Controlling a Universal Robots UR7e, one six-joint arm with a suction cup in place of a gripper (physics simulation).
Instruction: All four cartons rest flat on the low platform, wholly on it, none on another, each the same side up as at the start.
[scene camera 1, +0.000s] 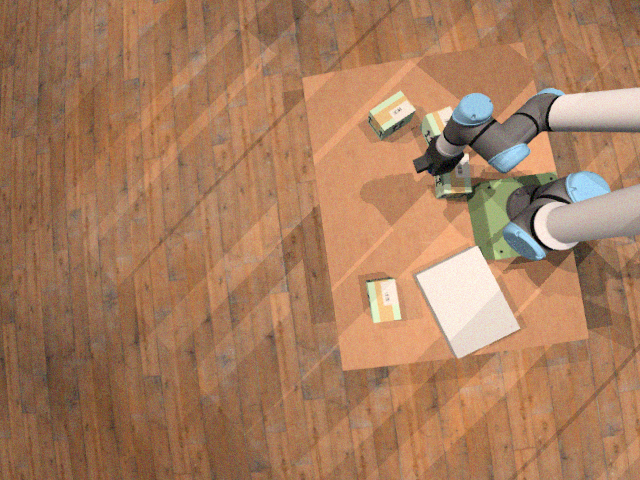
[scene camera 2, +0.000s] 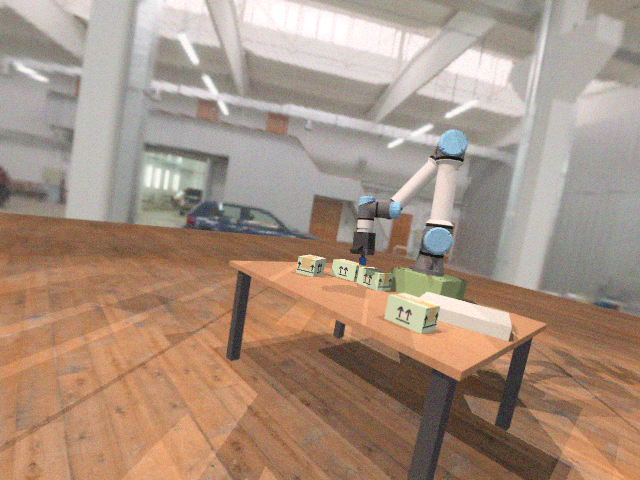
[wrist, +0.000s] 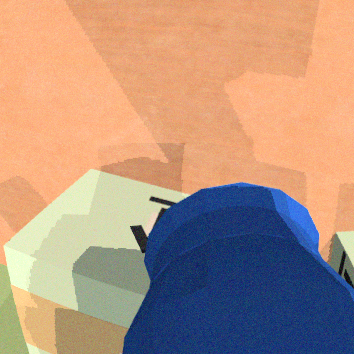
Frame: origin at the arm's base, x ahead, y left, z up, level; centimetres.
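Seen in the pictures: hand at its tool point: (scene camera 2: 362, 264) (wrist: 232, 263); arm's base at its link origin: (scene camera 2: 427, 272).
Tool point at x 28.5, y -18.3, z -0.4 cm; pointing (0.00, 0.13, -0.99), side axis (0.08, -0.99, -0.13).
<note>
Pixels of each thing's middle, then the offset from my tool point to it. Level surfaces: height alone.
- wooden table at its surface level: dz -10.4 cm
- second carton at the middle of its body: (scene camera 1: 441, 132) (scene camera 2: 347, 269) dx -8.4, dy -15.2, dz -6.3 cm
- third carton at the middle of its body: (scene camera 1: 390, 116) (scene camera 2: 311, 265) dx +8.8, dy -24.9, dz -6.3 cm
- fourth carton at the middle of its body: (scene camera 2: 411, 312) (scene camera 1: 382, 298) dx +23.3, dy +41.4, dz -6.3 cm
- white low platform at the middle of its body: (scene camera 1: 465, 300) (scene camera 2: 462, 313) dx -5.9, dy +46.7, dz -8.0 cm
Four pale green and tan cartons lie on the wooden table (scene camera 1: 361, 222) (scene camera 2: 330, 299). One carton (scene camera 1: 454, 185) (scene camera 2: 374, 279) (wrist: 88, 225) sits beside the green robot base, and my blue suction cup (scene camera 1: 435, 162) (scene camera 2: 362, 259) (wrist: 239, 274) hangs right over its top with the suction off; I cannot tell whether it touches. A second carton (scene camera 1: 433, 123) (scene camera 2: 345, 270) (wrist: 345, 258) lies just behind it, partly hidden by the arm. A third carton (scene camera 1: 391, 114) (scene camera 2: 310, 265) lies further left. The fourth carton (scene camera 1: 383, 300) (scene camera 2: 411, 312) lies near the white low platform (scene camera 1: 467, 307) (scene camera 2: 475, 316), which bears nothing.
The green base mount (scene camera 1: 488, 216) (scene camera 2: 429, 285) stands at the table's right side, between the near cartons and the platform. The arm's links reach over the back right of the table. The table's edges drop to a wooden floor.
</note>
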